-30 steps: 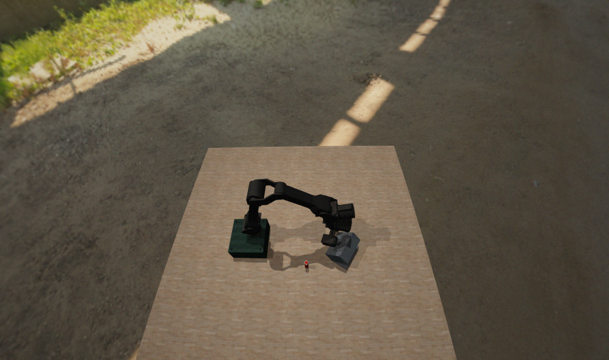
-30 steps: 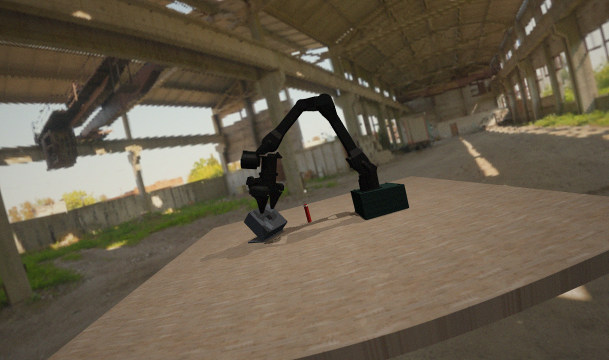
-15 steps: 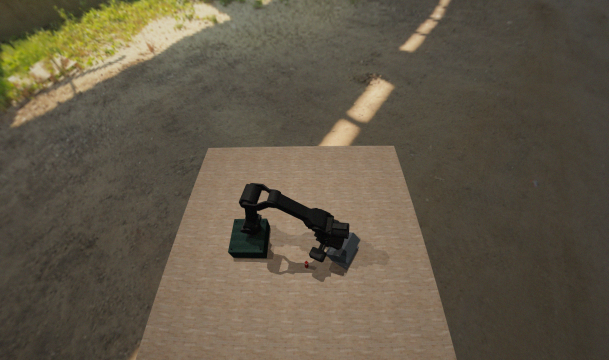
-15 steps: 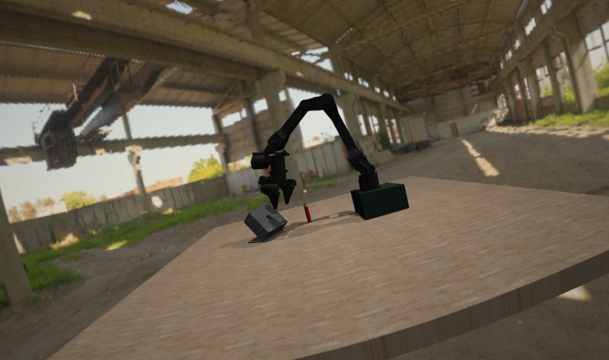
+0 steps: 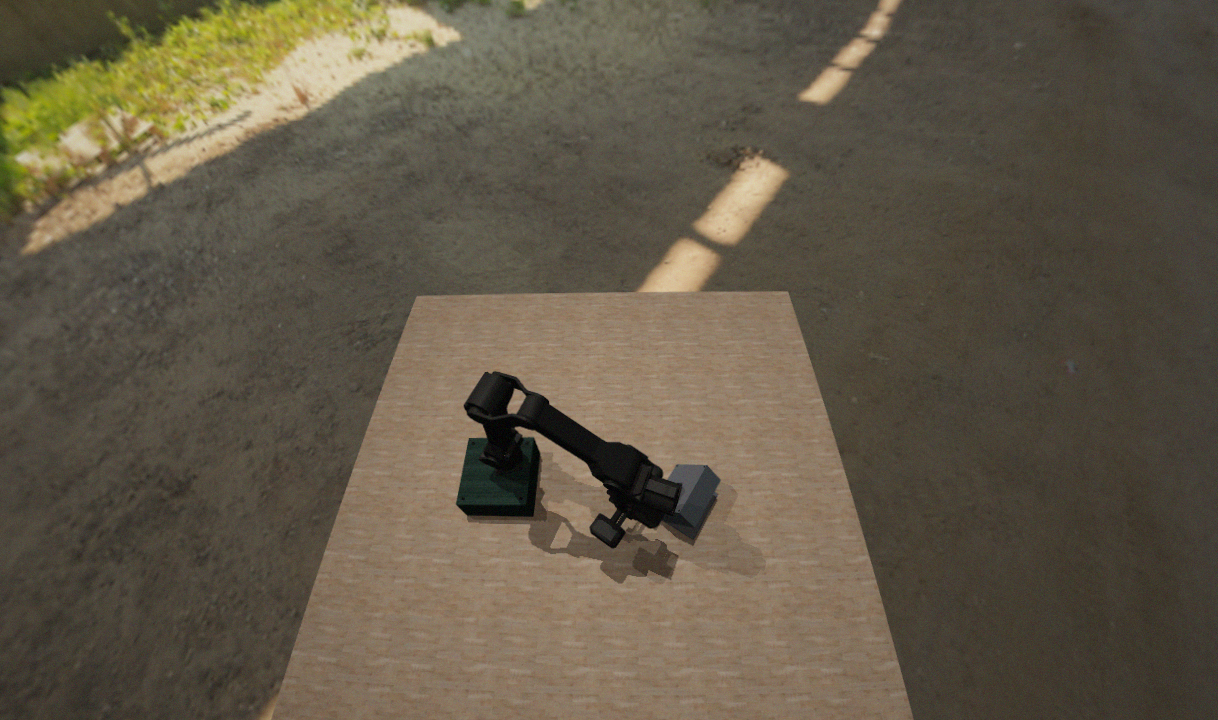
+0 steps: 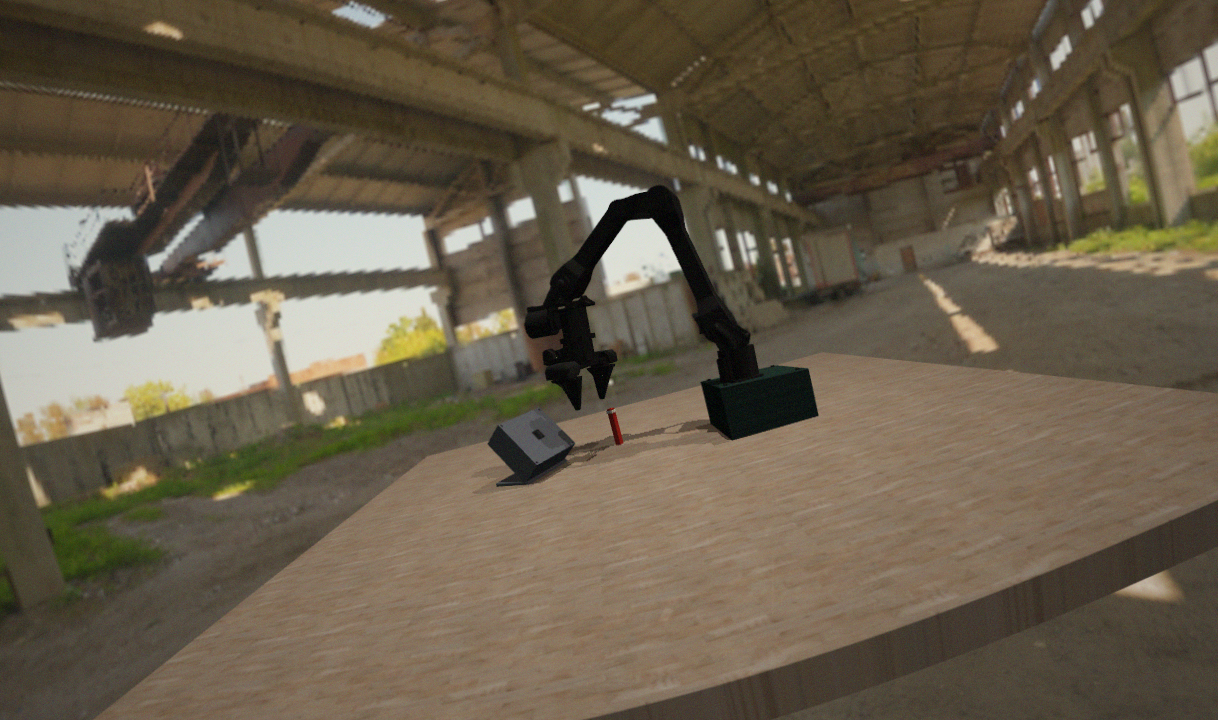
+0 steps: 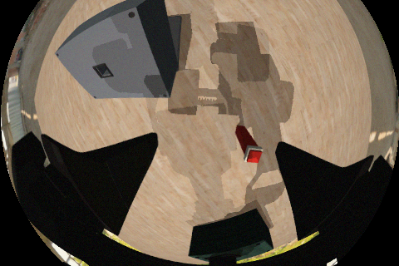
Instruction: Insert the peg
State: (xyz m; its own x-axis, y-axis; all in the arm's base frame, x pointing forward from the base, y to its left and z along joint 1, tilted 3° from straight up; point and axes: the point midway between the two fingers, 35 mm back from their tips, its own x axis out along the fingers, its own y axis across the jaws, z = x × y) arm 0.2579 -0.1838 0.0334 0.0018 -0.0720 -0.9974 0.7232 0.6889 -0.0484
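Right now the red peg is 40 mm behind my gripper tip, 10 mm to the right of it and 50 mm below it. Round my gripper tip: grey sloped panel (140 mm ahead, 30 mm to the left, 40 mm below).
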